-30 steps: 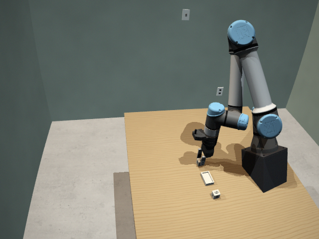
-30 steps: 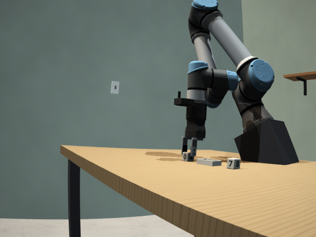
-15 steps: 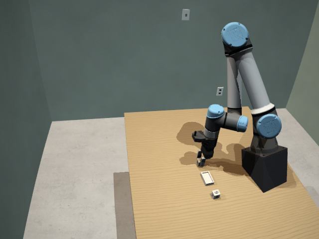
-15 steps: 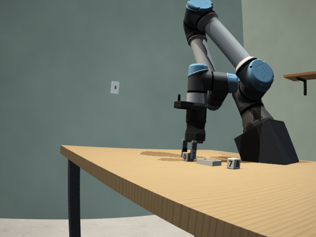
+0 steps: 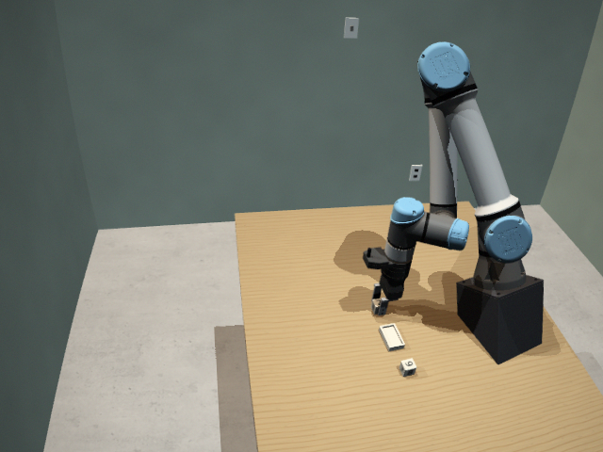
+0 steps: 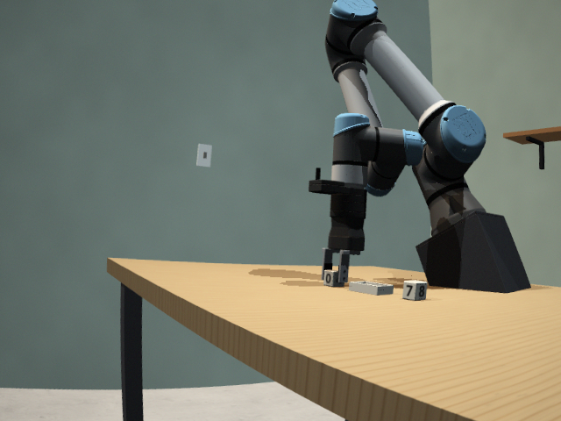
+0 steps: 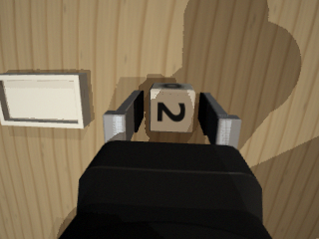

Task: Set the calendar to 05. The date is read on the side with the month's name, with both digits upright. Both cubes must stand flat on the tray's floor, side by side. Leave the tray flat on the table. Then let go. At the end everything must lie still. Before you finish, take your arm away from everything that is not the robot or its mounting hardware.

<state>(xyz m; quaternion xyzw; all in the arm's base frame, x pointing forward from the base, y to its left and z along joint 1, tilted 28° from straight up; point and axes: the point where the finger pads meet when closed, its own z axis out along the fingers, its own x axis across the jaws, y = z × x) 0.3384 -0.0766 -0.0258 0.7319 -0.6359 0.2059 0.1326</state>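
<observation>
The small calendar tray lies 110 mm to the left of my hand, 20 mm below it and 10 mm behind it.
</observation>
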